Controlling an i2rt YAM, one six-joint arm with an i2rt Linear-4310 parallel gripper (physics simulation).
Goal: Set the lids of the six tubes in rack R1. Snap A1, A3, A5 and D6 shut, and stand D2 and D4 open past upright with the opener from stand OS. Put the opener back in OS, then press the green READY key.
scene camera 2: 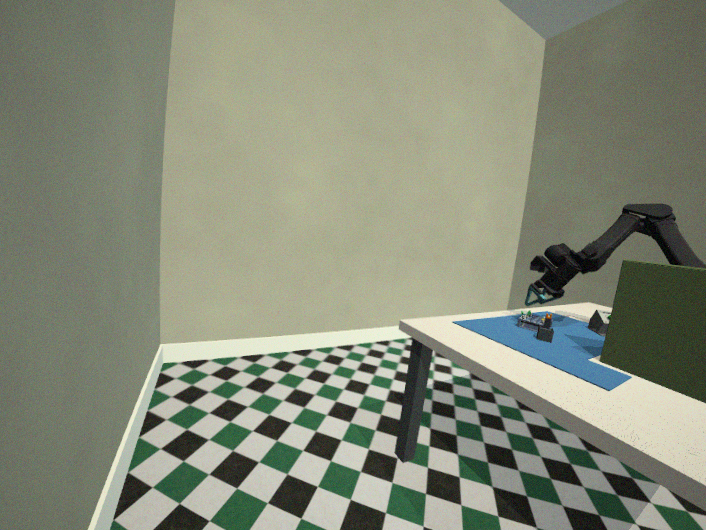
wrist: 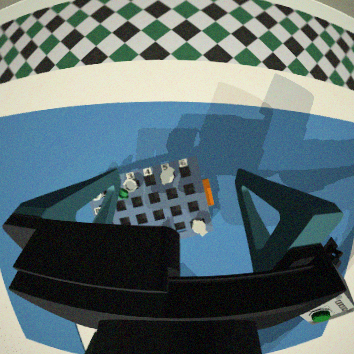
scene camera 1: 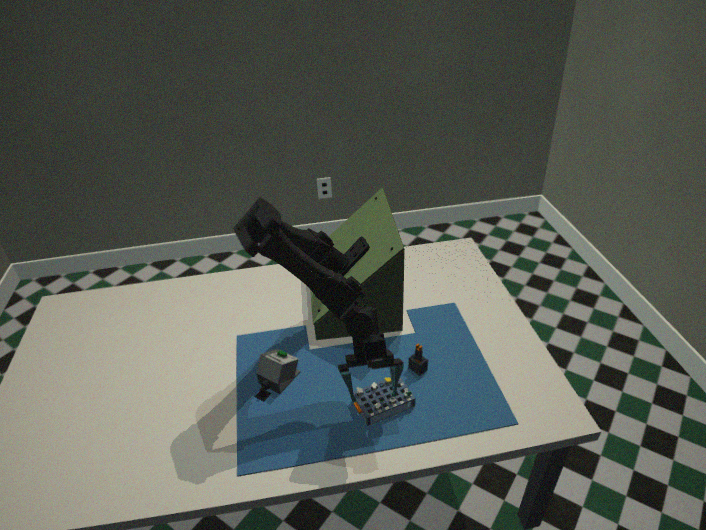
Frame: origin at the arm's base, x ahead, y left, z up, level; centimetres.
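Where they show: gripper, between the fingertips: (scene camera 2: 532, 304) (wrist: 177, 174) (scene camera 1: 373, 397); arm's base, origin of its link: (scene camera 2: 691, 319) (scene camera 1: 343, 267).
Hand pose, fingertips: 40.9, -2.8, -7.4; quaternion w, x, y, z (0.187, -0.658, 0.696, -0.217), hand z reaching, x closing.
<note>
Things, the pixels of their top centre, and the offset from my fingertips, as dx, dy, dz. "pt": a spot on its surface instead. Level surfaces: height alone.
- Rack R1, centre of its top: (wrist: 146, 214) (scene camera 1: 381, 387) (scene camera 2: 537, 311) -3.5, +3.0, -1.6
- round pale tube top, height of its surface: dz -3.9
- green piece, a spot on its surface: (wrist: 123, 193) pt -1.5, +5.1, -2.1
- yellow lid, centre of its top: (scene camera 1: 388, 379) -6.9, +5.7, -3.2
- orange-topped opener, centre of its top: (scene camera 1: 419, 345) (scene camera 2: 549, 313) -11.7, +15.2, +1.1
- grey key box, a spot on its surface: (scene camera 1: 277, 370) pt -15.2, -20.3, -0.8
- small black piece, a spot on its surface: (scene camera 1: 262, 394) pt -14.0, -25.0, -6.9
- mat, height of its surface: dz -7.4
- orange tab, a spot on its surface: (wrist: 208, 192) (scene camera 1: 357, 406) pt -2.4, -3.5, -5.1
Rack R1 (scene camera 1: 393, 411) (scene camera 2: 531, 324) (wrist: 165, 203) stands on the blue mat. My gripper (scene camera 1: 373, 397) (scene camera 2: 538, 299) (wrist: 177, 174) is open and empty above it. In the wrist view a white lid (wrist: 167, 175) shows by label 5, a round pale tube top (wrist: 130, 185) by label 3, a green piece (wrist: 123, 193) beside it and a white lid (wrist: 200, 227) at the D6 corner. A yellow lid (scene camera 1: 387, 379) shows at the rack's back. A finger hides the column 1 end in the wrist view. The orange-topped opener (scene camera 1: 419, 349) (scene camera 2: 548, 317) stands in stand OS (scene camera 1: 418, 365) (scene camera 2: 545, 334). The green READY key (scene camera 1: 281, 354) (wrist: 321, 316) tops a grey box.
The grey key box (scene camera 1: 277, 370) stands left of the rack in scene camera 1, with a small black piece (scene camera 1: 262, 394) by it. A large green block (scene camera 1: 387, 296) (scene camera 2: 655, 325) stands behind the mat (scene camera 1: 467, 387). An orange tab (scene camera 1: 358, 407) (wrist: 208, 192) marks the rack's column 6 end.
</note>
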